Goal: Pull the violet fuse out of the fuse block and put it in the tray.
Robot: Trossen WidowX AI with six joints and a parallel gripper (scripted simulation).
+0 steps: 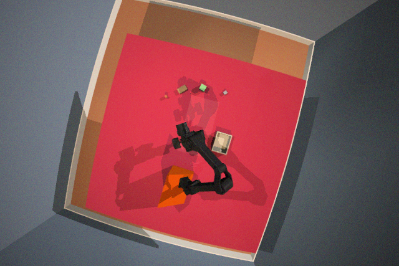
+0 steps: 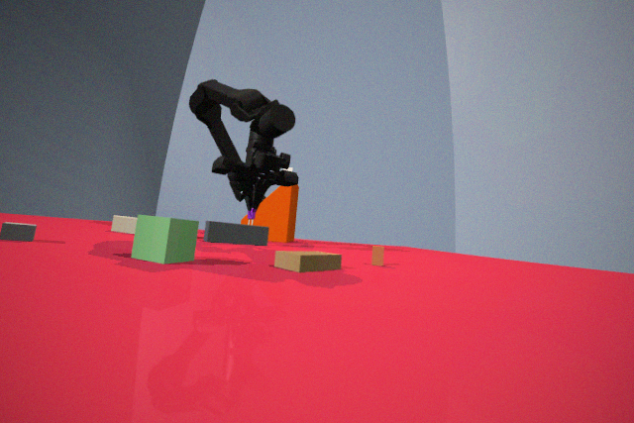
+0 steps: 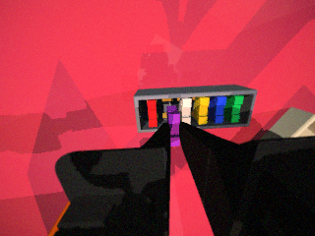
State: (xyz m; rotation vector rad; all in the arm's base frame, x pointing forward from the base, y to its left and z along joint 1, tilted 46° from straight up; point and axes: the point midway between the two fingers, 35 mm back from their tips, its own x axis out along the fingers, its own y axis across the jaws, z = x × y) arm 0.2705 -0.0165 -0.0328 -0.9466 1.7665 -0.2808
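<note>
Right now the beige tray is 21 cm to the right of my gripper tip and 7 cm below it. Also, from my gripper tip: green cube 33 cm ahead, 2 cm to the right, 5 cm below; then tan flat block 30 cm ahead, 11 cm to the left, 6 cm below; then small orange piece 23 cm ahead, 20 cm to the left, 6 cm below.
</note>
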